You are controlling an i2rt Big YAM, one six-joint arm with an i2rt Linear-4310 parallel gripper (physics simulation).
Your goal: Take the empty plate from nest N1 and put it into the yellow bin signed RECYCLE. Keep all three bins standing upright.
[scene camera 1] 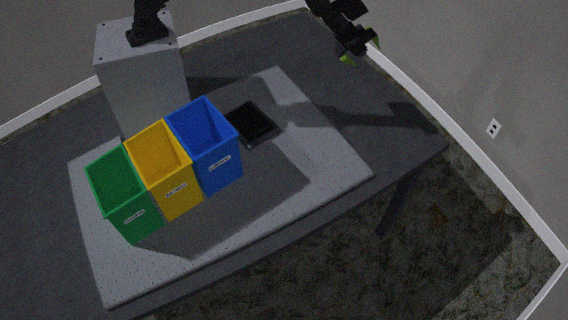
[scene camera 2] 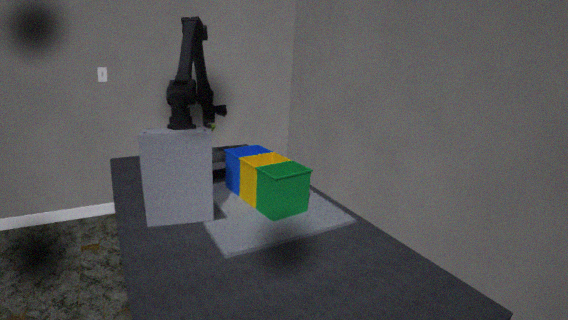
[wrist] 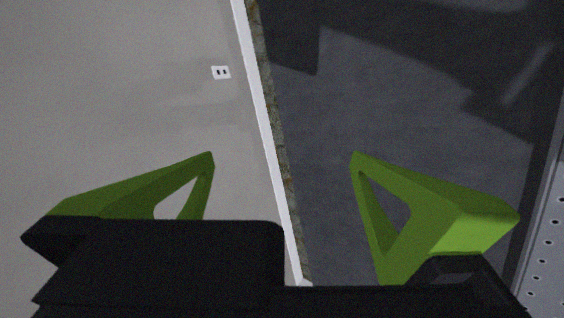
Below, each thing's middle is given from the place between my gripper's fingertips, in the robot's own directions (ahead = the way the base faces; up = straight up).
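My hand is 10 cm past the black plate (scene camera 1: 246,119), 38 cm to the left of it and 16 cm above it. Going by their middles, the black plate is the nearest to my hand of the things named here. Counted from my hand, the blue bin (scene camera 1: 210,141) is 3 cm behind, 55 cm to the right and 9 cm below. The yellow bin (scene camera 1: 165,168) is 2 cm behind my hand, 68 cm to the right of it and 9 cm below it. The green bin (scene camera 1: 122,198) is 2 cm behind my hand, 82 cm to the right of it and 9 cm below it. Going by their middles, the green bin is the farthest from my hand of the things named here.
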